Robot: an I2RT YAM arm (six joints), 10 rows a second.
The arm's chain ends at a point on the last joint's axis. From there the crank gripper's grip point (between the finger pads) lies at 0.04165 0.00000 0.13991 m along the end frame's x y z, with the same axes.
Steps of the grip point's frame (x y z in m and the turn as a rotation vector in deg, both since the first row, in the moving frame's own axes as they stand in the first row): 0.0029, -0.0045, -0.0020, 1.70, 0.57, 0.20; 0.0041, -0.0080, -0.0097, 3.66, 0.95, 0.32; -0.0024, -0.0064, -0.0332, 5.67, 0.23, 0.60; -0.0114, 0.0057, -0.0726, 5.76, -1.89, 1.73; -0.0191, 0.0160, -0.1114, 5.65, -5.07, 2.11; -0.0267, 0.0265, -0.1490, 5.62, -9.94, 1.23; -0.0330, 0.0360, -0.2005, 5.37, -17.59, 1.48
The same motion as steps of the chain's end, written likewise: 0.0015, -0.0005, -0.0015, 1.70, 0.57, 0.20; 0.0018, 0.0007, -0.0087, 3.66, 0.95, 0.32; -0.0030, 0.0070, -0.0324, 5.67, 0.23, 0.60; -0.0070, 0.0186, -0.0733, 5.76, -1.89, 1.73; -0.0068, 0.0286, -0.1139, 5.65, -5.07, 2.11; -0.0021, 0.0399, -0.1535, 5.62, -9.94, 1.23; 0.0110, 0.0490, -0.2060, 5.37, -17.59, 1.48
